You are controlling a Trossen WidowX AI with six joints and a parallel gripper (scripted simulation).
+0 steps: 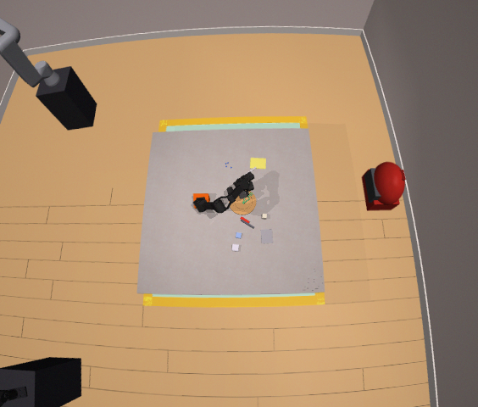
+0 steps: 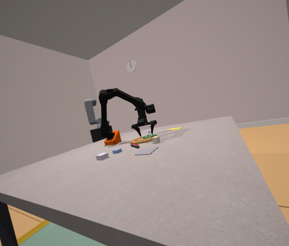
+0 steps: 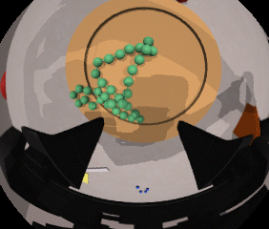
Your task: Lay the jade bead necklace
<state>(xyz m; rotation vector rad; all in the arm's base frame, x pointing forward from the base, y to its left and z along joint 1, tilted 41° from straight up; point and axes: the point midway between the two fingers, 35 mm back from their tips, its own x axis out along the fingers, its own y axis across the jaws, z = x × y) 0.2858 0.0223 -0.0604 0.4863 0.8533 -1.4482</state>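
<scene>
My gripper tip is 60 mm to the left of the round wooden bead board, 10 mm short of it and 10 mm above it. Round my gripper tip: beige cube (190 mm to the right, 160 mm ahead); red-handled tool (220 mm to the right, 20 mm ahead, 10 mm below); yellow sheet (240 mm to the left, 150 mm ahead, 20 mm below).
</scene>
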